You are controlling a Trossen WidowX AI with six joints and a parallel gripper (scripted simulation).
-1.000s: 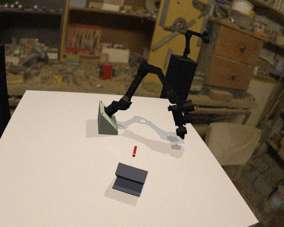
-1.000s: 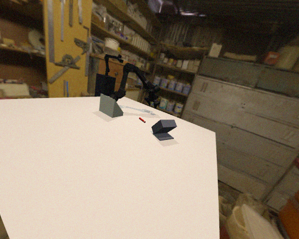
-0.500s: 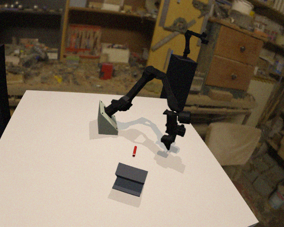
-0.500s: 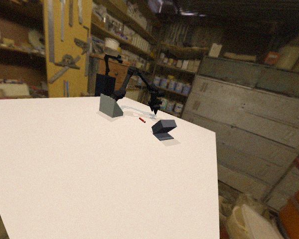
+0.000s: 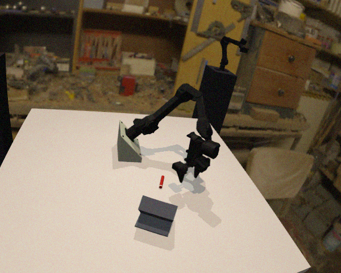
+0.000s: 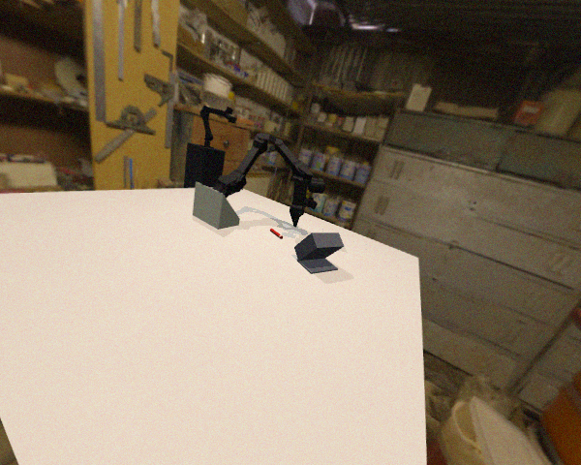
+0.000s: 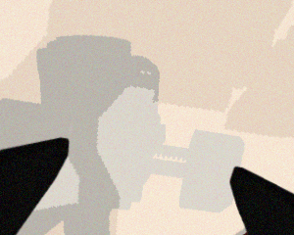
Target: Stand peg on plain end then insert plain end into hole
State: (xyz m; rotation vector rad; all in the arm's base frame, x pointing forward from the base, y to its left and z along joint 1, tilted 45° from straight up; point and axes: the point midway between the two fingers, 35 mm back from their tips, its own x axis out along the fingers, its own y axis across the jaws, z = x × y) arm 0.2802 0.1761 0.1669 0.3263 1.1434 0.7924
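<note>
Right now the red peg is 1 cm behind my gripper tip, 12 cm to the right of it and 4 cm below it. From my gripper tip the other things lie so: sloped panel: 19 cm ahead, 19 cm to the right, 2 cm above.
</note>
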